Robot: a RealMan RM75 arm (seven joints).
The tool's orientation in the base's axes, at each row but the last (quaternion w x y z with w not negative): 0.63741 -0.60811 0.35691 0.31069; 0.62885 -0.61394 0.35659 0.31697; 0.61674 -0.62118 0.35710 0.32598; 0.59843 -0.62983 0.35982 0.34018; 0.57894 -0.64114 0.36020 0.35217; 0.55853 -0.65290 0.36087 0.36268; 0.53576 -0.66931 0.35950 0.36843; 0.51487 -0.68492 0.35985 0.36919; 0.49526 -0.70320 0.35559 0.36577; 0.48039 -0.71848 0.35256 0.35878; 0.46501 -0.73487 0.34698 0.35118
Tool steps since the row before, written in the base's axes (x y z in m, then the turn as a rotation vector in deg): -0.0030 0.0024 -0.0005 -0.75 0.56 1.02; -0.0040 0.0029 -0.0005 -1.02 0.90 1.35; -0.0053 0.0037 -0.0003 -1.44 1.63 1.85; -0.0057 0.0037 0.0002 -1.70 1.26 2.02; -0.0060 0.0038 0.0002 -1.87 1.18 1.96; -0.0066 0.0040 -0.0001 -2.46 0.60 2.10; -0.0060 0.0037 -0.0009 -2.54 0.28 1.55; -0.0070 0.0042 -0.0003 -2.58 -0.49 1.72; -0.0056 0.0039 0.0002 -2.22 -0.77 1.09; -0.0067 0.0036 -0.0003 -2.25 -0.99 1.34; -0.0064 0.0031 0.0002 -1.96 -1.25 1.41
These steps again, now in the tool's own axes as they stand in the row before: -0.0013 0.0029 0.0022 -1.28 0.10 0.51; -0.0019 0.0038 0.0027 -1.72 0.16 0.83; -0.0027 0.0047 0.0035 -2.40 0.26 1.53; -0.0032 0.0047 0.0037 -2.66 0.40 1.15; -0.0033 0.0049 0.0040 -2.69 0.59 1.08; -0.0033 0.0054 0.0044 -3.05 1.10 0.53; -0.0023 0.0050 0.0044 -2.58 1.48 0.31; -0.0035 0.0054 0.0051 -2.66 1.60 -0.47; -0.0034 0.0037 0.0046 -1.90 1.64 -0.64; -0.0036 0.0048 0.0047 -2.10 1.62 -0.91; -0.0040 0.0043 0.0040 -1.96 1.43 -1.23
